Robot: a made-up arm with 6 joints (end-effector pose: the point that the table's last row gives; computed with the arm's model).
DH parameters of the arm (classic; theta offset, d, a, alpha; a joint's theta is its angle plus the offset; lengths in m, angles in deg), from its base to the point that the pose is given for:
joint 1: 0 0.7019 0.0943 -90
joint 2: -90 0 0.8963 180
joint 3: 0 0 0.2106 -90
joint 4: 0 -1.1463 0 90
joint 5: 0 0 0 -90
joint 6: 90 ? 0 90
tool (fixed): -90 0 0 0
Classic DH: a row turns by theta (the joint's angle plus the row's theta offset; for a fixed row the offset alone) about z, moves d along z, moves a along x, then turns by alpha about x.
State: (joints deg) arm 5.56 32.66 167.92 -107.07 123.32 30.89
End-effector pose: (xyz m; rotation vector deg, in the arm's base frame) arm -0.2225 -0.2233 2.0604 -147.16 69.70 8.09
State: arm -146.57 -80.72 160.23 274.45 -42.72 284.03
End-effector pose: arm 1.1484 0.5545 -0.4128 -54.00 46.69 -0.43
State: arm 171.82 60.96 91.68 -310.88 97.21 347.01
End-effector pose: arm -1.6554 0.0476 2.0277 -116.78 54.43 -70.05
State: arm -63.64 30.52 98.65 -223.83 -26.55 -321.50
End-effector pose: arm 0.2809 -0.7420 2.8550 85.32 -71.19 100.75
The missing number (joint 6, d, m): -0.2512
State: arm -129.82 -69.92 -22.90 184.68 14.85 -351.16
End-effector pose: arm -0.0632 -0.0676 2.1257 55.89 -134.55 2.70
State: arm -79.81 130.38 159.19 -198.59 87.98 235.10
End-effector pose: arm 0.3976 -1.7598 0.6539 -1.29 59.31 -29.93
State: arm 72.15 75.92 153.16 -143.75 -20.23 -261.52
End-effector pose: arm 0.2562 0.9630 2.3298 81.20 -59.74 101.03
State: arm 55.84 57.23 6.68 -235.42 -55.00 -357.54
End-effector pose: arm 1.2187 1.4942 0.3987 -150.30 -13.96 15.56
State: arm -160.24 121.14 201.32 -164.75 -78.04 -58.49
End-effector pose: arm -0.5661 -0.2720 1.4955 61.18 -17.38 14.77
